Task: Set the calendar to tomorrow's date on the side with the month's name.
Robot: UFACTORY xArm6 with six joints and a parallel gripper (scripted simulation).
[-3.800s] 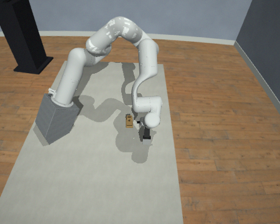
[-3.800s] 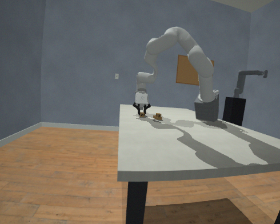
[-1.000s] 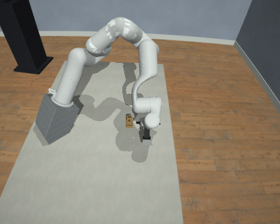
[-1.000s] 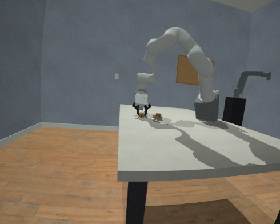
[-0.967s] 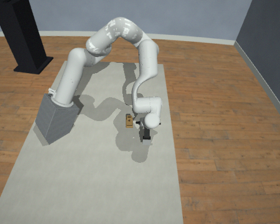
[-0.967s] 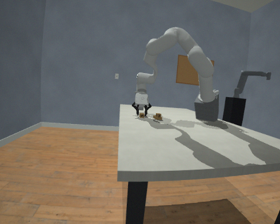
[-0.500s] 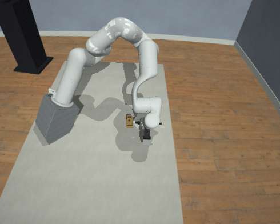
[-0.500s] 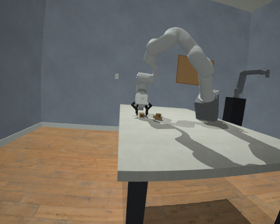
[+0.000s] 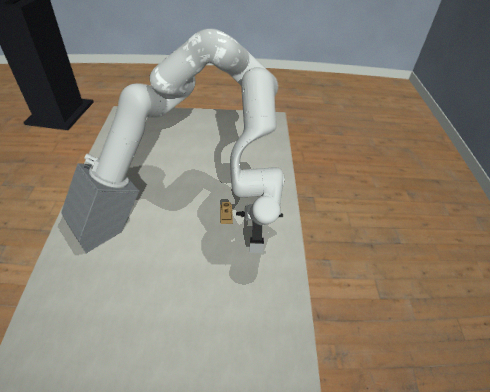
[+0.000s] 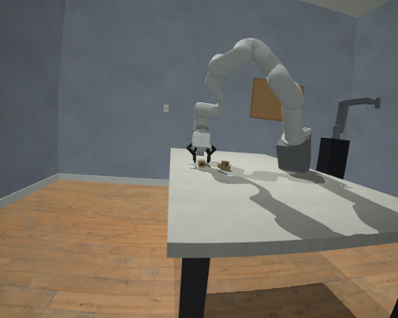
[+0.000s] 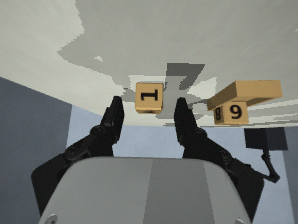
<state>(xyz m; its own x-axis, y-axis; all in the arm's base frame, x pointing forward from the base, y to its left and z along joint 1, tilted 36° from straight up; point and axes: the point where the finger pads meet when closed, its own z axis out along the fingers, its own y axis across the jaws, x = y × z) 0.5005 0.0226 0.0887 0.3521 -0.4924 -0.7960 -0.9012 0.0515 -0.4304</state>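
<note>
The wooden digit cube is 1 cm to the left of my hand and 2 cm below it. Round my hand: wooden calendar tray (11 cm behind, 1 cm to the left, 3 cm below).
</note>
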